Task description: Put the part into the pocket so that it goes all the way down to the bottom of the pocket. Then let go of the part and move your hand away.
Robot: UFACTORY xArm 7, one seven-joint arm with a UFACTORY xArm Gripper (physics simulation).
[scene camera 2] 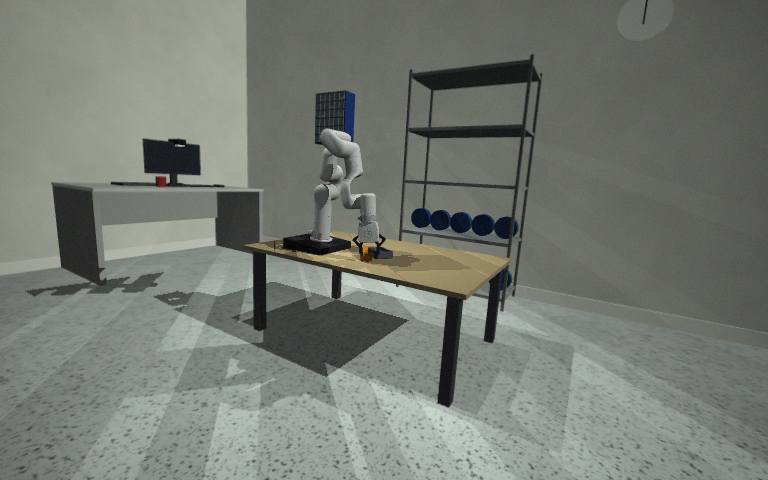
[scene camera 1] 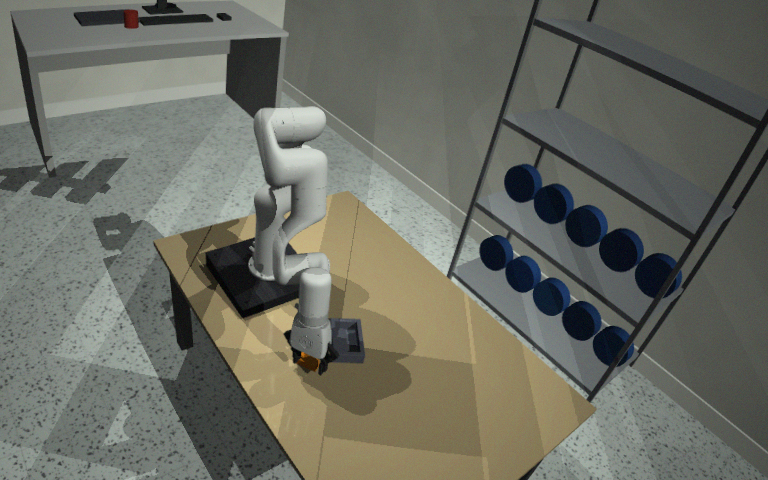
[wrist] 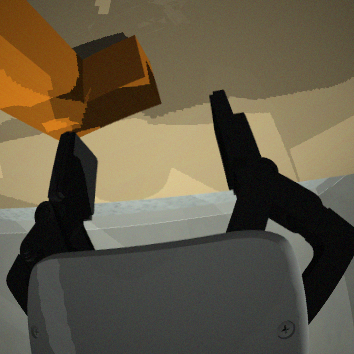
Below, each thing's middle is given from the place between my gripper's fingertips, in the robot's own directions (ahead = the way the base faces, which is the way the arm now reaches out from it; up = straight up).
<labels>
The orange part (wrist: 56,91) is 50 mm to the left of my hand, 40 mm behind it and 10 mm below it. Round my hand: pocket block (scene camera 1: 347,338) 160 mm to the left, 10 mm below, 10 mm behind.
</labels>
